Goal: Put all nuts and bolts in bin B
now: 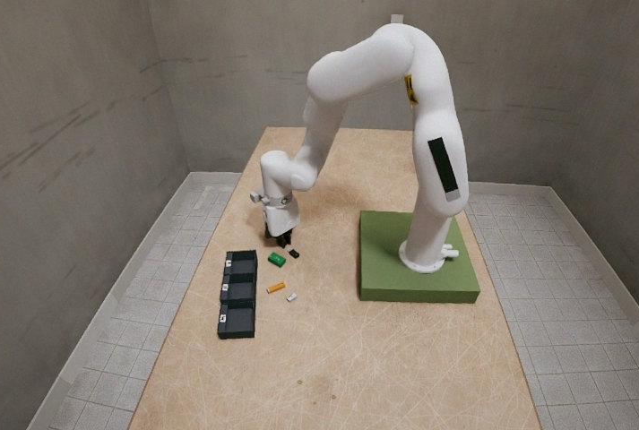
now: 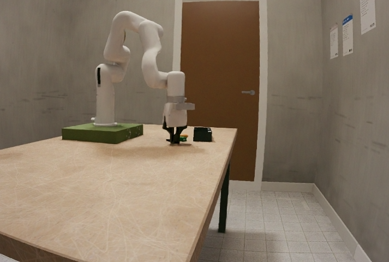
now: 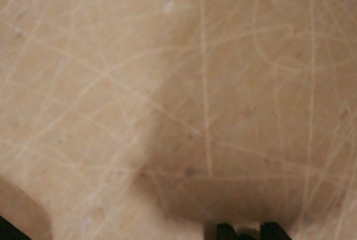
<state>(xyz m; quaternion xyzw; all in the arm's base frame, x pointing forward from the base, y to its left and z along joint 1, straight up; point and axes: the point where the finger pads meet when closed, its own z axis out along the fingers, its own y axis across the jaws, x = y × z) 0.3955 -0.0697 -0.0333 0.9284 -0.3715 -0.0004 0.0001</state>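
The green block lies 2 cm ahead of my hand, 7 cm to the left of it and 1 cm below it. Round my hand: small black nut 2 cm below; then small piece 5 cm behind, 20 cm to the left, 1 cm below; then orange cylinder 1 cm behind, 17 cm to the left, 1 cm below.
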